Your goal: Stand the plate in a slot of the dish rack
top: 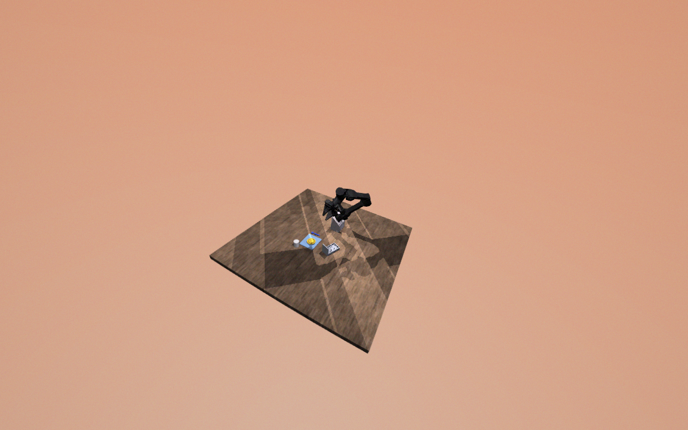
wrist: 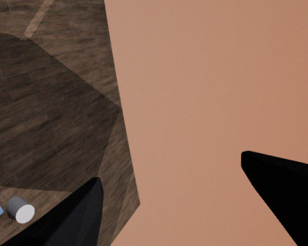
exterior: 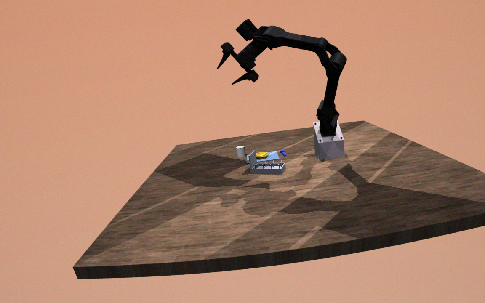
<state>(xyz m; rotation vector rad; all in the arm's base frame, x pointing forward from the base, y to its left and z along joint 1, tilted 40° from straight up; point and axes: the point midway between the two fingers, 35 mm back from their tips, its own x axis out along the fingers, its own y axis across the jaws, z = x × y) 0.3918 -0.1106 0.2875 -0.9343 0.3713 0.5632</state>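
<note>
Now: gripper tip 390 mm above the yellow plate, 170 mm to the left of it and 100 mm past it. Also, from my gripper tip: light blue mat: 400 mm below, 180 mm to the right, 100 mm behind; then grey dish rack: 380 mm below, 130 mm behind, 10 mm to the left; then grey cup: 380 mm below, 240 mm to the right.
</note>
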